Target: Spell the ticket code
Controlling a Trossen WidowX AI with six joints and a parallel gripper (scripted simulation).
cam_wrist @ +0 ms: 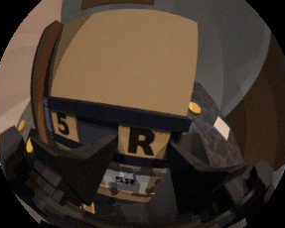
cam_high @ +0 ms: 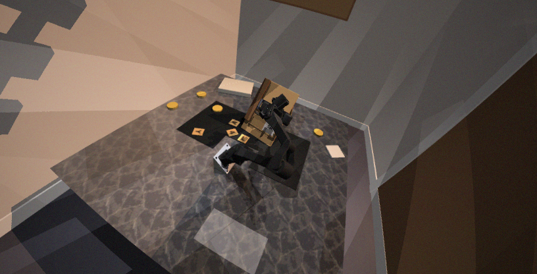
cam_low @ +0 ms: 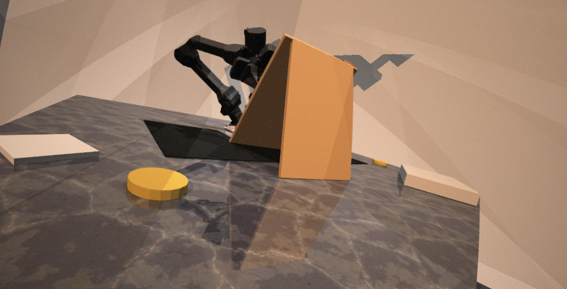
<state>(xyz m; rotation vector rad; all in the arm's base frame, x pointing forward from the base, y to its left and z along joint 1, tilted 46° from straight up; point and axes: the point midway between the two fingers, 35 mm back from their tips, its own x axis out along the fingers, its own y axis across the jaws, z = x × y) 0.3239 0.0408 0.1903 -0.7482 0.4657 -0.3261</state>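
Right now my gripper tip is 50 mm past the white ticket, 20 mm to the right of it and 80 mm above it. Round my gripper tip: black mat: 160 mm behind, 130 mm to the left, 170 mm below; pale flat box: 300 mm ahead, 520 mm to the left, 150 mm below; pale card: 110 mm ahead, 410 mm to the right, 160 mm below.
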